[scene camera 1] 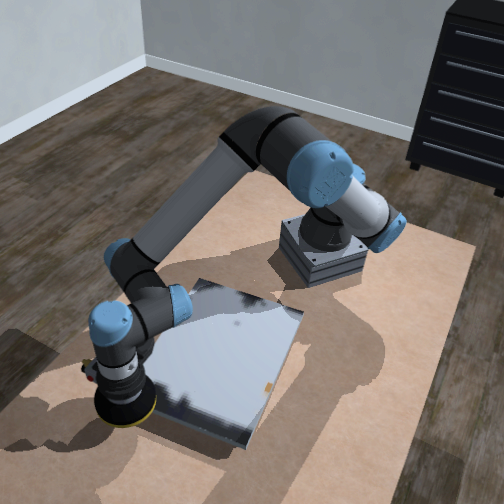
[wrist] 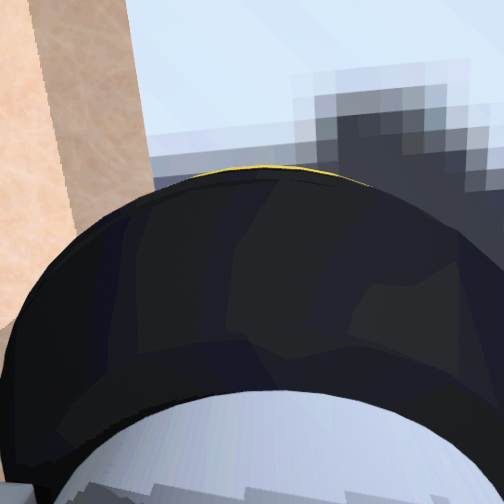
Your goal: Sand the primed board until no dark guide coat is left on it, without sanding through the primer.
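Observation:
The primed board (scene camera 1: 225, 357) lies flat on the tan mat. Most of it is light primer. Dark guide coat lies along its far edge (scene camera 1: 232, 297) and in a strip along its near edge (scene camera 1: 200, 412), with one small dark spot (scene camera 1: 236, 324). A small tan spot (scene camera 1: 268, 387) shows near the right edge. The sander (scene camera 1: 125, 405), a black disc with a yellow rim, sits at the board's near left corner, partly off the board. In the wrist view the black sander (wrist: 250, 300) fills the lower frame, with dark guide coat (wrist: 400, 150) and light primer (wrist: 300, 60) just beyond it.
The robot's grey base block (scene camera 1: 322, 255) stands on the mat (scene camera 1: 400, 325) behind the board's far right corner. A black drawer cabinet (scene camera 1: 465, 95) stands at the back right. Wood floor surrounds the mat; the mat also shows at left in the wrist view (wrist: 50, 150).

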